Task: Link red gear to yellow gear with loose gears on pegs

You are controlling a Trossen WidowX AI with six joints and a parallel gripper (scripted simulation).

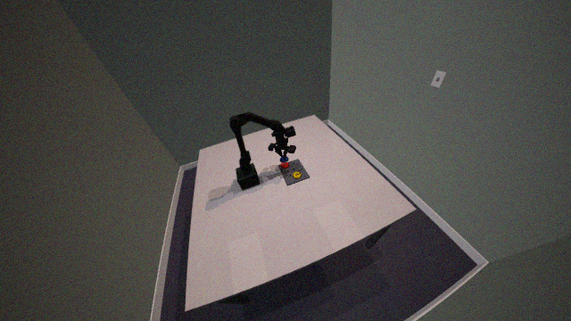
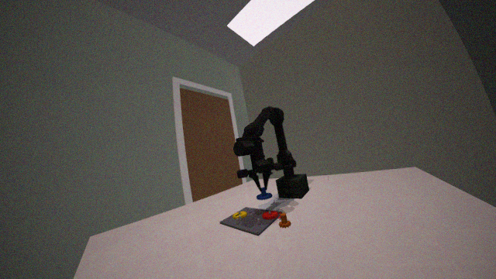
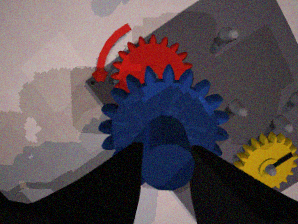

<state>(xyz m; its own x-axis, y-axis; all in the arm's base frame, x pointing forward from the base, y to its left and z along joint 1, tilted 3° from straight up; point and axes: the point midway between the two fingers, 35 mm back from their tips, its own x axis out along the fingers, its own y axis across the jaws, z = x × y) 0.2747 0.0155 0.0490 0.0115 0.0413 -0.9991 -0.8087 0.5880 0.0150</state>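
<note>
The orange gear lies 100 mm to the left of my gripper tip, 100 mm below it and 30 mm ahead of it. Also, from my gripper tip: blue gear (10 mm below); red gear (100 mm below, 10 mm to the left).
</note>
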